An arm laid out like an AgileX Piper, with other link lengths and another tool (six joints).
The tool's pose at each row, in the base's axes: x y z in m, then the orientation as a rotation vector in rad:
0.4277 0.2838 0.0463 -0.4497 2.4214 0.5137
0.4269 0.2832 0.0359 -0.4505 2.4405 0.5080
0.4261 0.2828 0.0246 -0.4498 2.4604 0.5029
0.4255 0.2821 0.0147 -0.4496 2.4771 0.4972
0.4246 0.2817 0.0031 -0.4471 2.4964 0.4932
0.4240 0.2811 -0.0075 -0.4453 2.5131 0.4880
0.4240 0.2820 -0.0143 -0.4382 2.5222 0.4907
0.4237 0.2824 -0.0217 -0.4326 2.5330 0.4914
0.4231 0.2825 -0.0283 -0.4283 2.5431 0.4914
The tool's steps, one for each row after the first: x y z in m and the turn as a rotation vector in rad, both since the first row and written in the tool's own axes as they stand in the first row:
0.0073 -0.0028 0.0070 0.0042 0.0181 0.0033
0.0151 -0.0056 0.0147 0.0082 0.0366 0.0080
0.0219 -0.0085 0.0213 0.0125 0.0522 0.0113
0.0299 -0.0113 0.0292 0.0161 0.0697 0.0172
0.0372 -0.0143 0.0365 0.0203 0.0850 0.0217
0.0413 -0.0152 0.0419 0.0202 0.0917 0.0296
0.0461 -0.0166 0.0473 0.0211 0.1004 0.0364
0.0507 -0.0179 0.0519 0.0222 0.1088 0.0419

